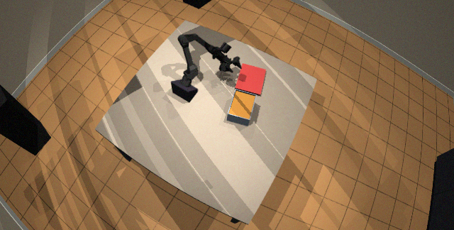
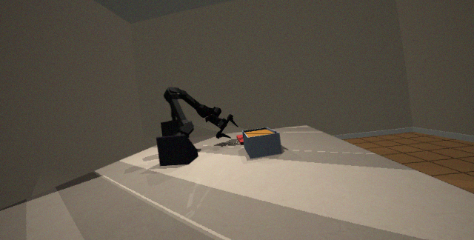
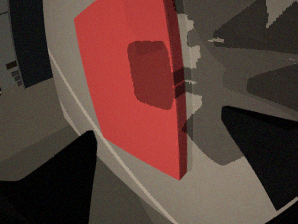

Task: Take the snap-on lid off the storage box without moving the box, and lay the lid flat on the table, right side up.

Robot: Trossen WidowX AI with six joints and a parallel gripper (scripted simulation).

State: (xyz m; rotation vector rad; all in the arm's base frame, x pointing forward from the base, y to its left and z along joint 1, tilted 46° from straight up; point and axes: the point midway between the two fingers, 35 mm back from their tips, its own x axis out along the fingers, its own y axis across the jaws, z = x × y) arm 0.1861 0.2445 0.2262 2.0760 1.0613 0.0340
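The red lid lies 110 mm ahead of my gripper tip, 50 mm below it and 40 mm to the left of it. Round my gripper tip: storage box (230 mm to the right, 200 mm ahead, 10 mm below).
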